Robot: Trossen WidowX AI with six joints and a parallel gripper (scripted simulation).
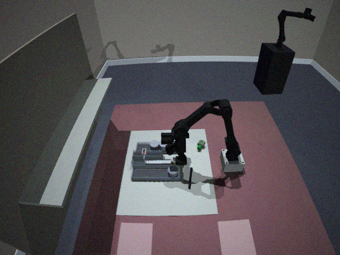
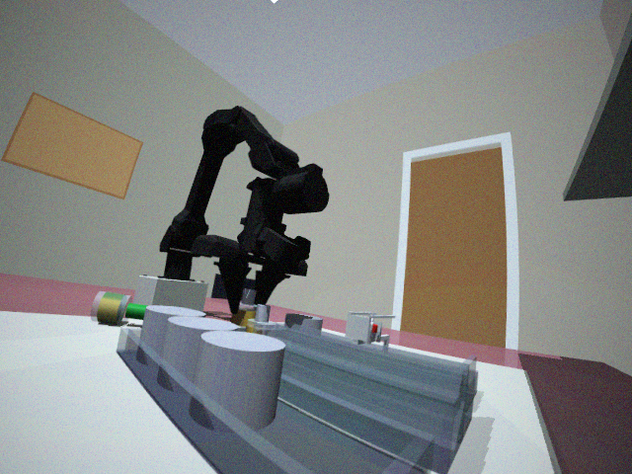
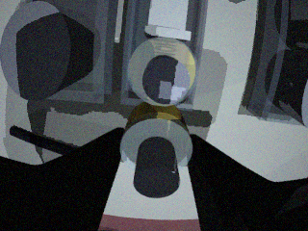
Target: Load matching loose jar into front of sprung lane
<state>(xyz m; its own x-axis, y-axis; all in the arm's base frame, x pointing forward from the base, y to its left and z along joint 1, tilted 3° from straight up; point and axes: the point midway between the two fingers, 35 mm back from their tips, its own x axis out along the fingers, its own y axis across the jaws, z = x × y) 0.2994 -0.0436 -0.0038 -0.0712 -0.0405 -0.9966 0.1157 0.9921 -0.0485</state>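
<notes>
My gripper tip is now 40 mm past the black bar, 110 mm to the right of it and 40 mm above it.
</notes>
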